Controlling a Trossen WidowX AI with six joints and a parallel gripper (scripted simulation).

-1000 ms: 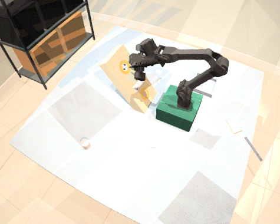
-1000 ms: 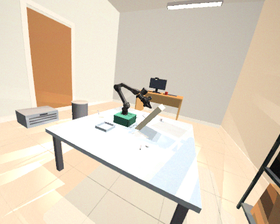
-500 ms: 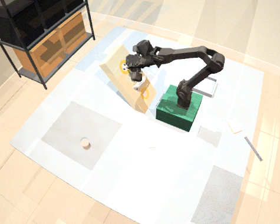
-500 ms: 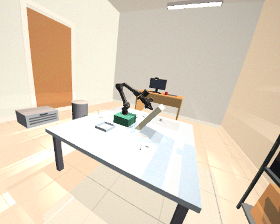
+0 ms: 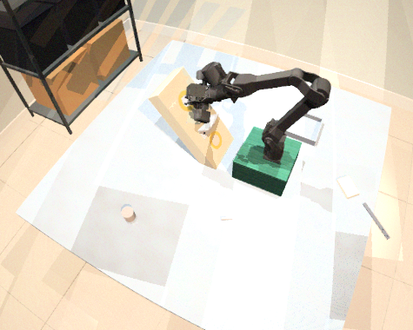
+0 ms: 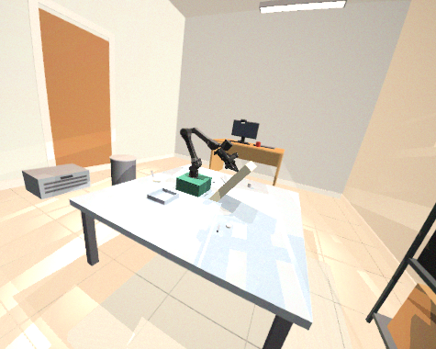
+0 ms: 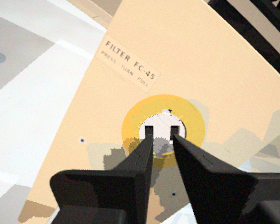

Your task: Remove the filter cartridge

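Right now the round filter cartridge is 20 mm ahead of my gripper tip and 10 mm below it. From my gripper tip the other things lie so: cream service panel (90 mm below, 30 mm behind); then flat card (680 mm behind, 230 mm below, 40 mm to the right); then tray (420 mm behind, 270 mm to the right, 230 mm below).
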